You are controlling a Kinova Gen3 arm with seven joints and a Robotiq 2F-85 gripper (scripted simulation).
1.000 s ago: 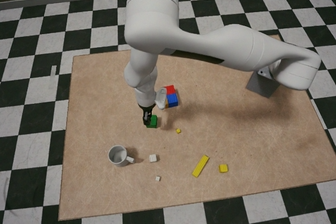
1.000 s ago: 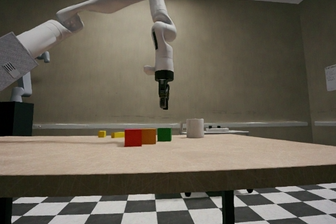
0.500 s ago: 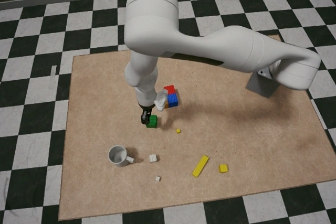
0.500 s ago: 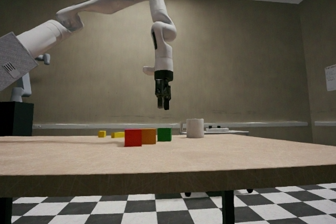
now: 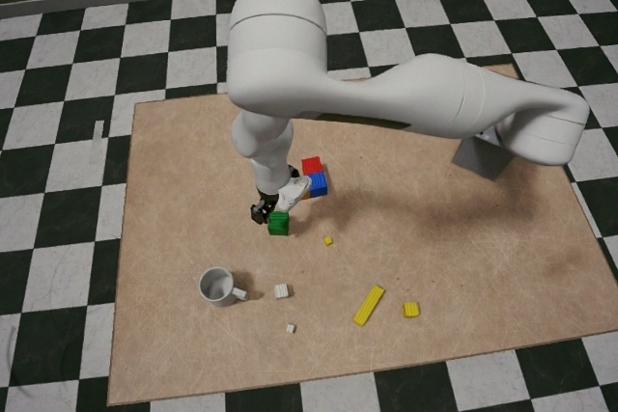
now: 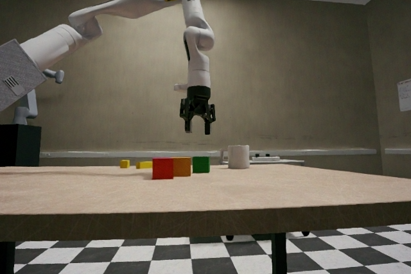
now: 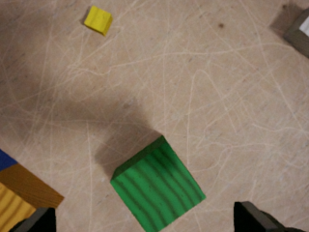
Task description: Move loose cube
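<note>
Right now my hand is 100 mm above the green cube, 10 mm to the right of it and 10 mm short of it. From my hand the other things lie so: blue cube 120 mm to the right, 100 mm below, 80 mm behind; small yellow block 130 mm behind, 120 mm below, 30 mm to the left; orange cube 100 mm to the right, 100 mm below, 30 mm behind.
</note>
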